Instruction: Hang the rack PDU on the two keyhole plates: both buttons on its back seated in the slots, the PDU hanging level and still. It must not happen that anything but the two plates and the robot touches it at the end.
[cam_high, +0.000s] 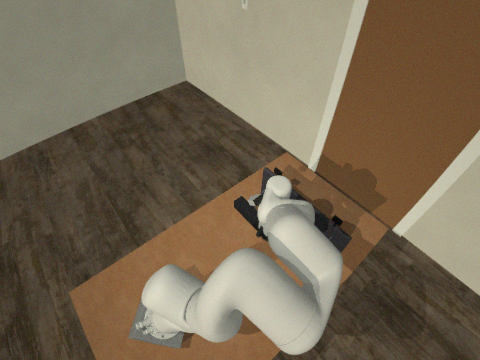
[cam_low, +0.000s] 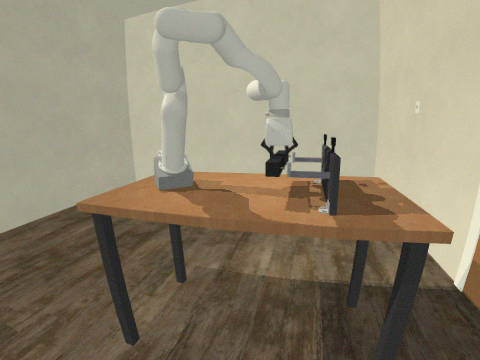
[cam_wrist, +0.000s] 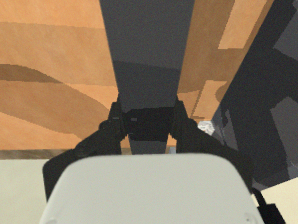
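Right now my hand is 20 mm short of the rack PDU and 10 mm above it. Round my hand: dark upright panel (180 mm ahead, 20 mm to the left, 50 mm below).
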